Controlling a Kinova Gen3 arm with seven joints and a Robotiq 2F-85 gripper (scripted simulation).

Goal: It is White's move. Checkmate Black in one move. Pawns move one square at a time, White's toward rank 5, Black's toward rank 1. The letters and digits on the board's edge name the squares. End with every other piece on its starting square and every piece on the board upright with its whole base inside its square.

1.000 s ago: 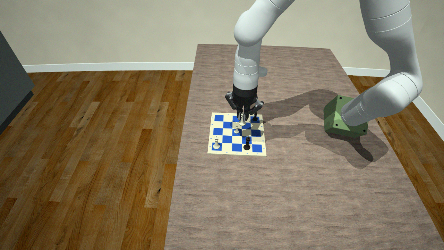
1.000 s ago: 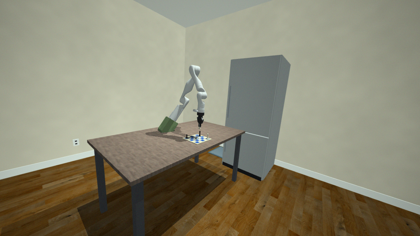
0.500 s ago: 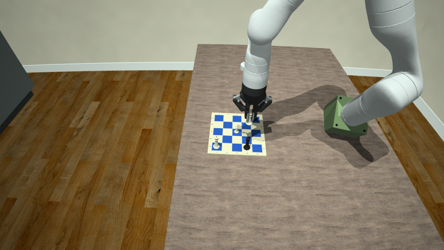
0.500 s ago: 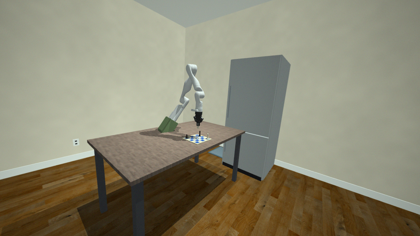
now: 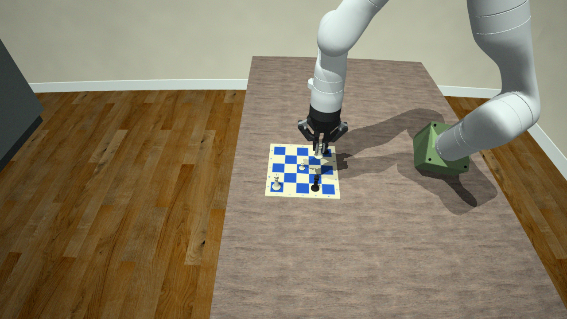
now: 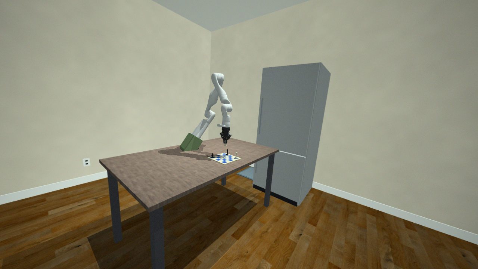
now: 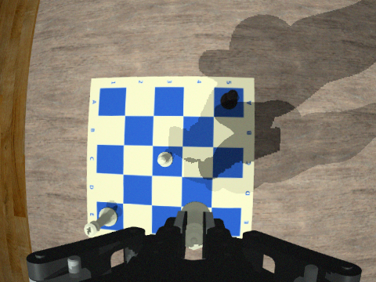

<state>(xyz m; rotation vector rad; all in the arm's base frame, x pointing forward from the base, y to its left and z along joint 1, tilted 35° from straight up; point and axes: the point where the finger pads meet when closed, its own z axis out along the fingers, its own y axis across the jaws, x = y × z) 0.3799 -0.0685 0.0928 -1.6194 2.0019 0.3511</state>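
Now: the tall black piece 1 cm ahead of my hand, 4 cm to the left of it and 11 cm below it. Also, from my hand: white pawn 3 cm ahead, 5 cm to the right, 13 cm below; blue-and-cream chessboard 3 cm ahead, 4 cm to the right, 14 cm below; black pawn 5 cm behind, 11 cm to the right, 12 cm below.
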